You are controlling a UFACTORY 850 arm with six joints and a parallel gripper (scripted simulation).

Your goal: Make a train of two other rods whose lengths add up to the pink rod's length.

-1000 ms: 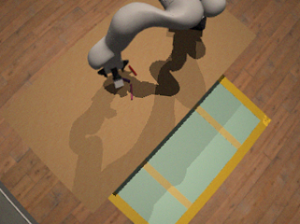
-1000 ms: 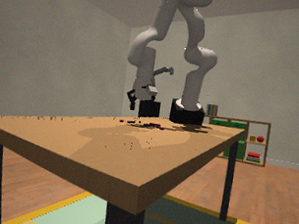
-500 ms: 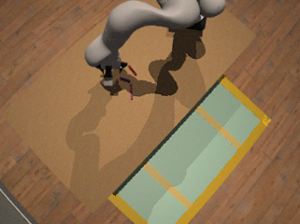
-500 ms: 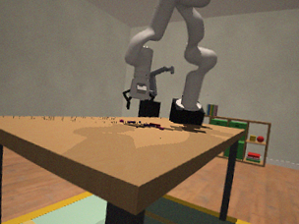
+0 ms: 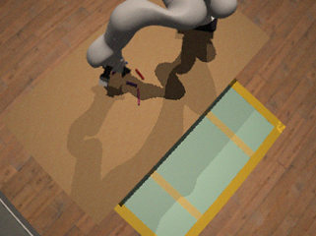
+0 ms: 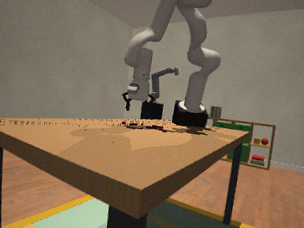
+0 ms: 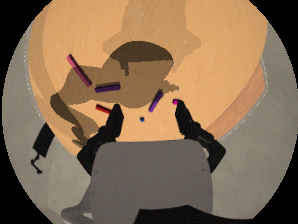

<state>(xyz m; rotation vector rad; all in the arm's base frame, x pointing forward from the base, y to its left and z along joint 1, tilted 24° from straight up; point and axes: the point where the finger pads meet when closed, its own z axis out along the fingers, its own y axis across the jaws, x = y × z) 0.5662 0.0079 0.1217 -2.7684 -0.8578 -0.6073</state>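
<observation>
My gripper is now 1 cm short of the magenta rod, 8 cm to the left of it and 8 cm above it. Round my hand: red rod 11 cm behind, 6 cm to the left, 8 cm below; then tiny blue rod 9 cm behind, 4 cm to the right, 8 cm below; then pink rod 4 cm behind, 16 cm to the left, 8 cm below.
</observation>
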